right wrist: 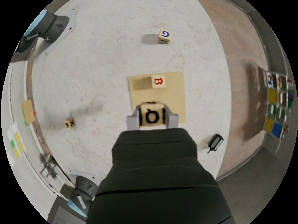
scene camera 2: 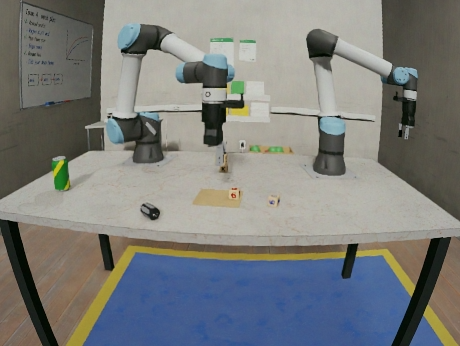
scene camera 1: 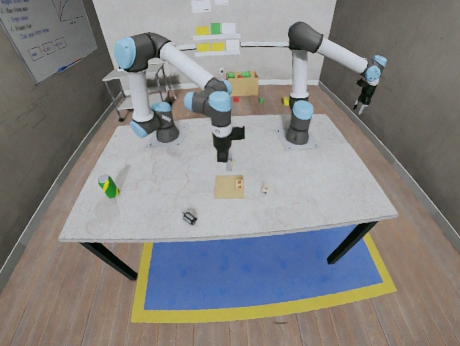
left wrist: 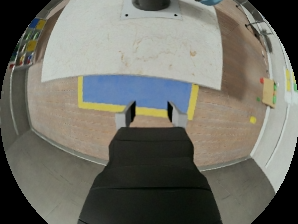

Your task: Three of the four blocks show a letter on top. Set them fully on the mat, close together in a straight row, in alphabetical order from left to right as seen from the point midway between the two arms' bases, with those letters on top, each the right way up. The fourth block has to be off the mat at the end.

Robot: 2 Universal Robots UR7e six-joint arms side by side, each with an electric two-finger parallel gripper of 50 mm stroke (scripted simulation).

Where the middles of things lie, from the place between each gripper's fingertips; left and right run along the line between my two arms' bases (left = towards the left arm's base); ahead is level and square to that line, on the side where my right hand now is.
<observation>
Now: right hand (scene camera 2: 221,163) 20 mm short of the tan mat (right wrist: 173,95) and 120 mm above it.
Right now my left hand is 80 cm to the left of the tan mat, 51 cm short of it and 18 cm above it.
</observation>
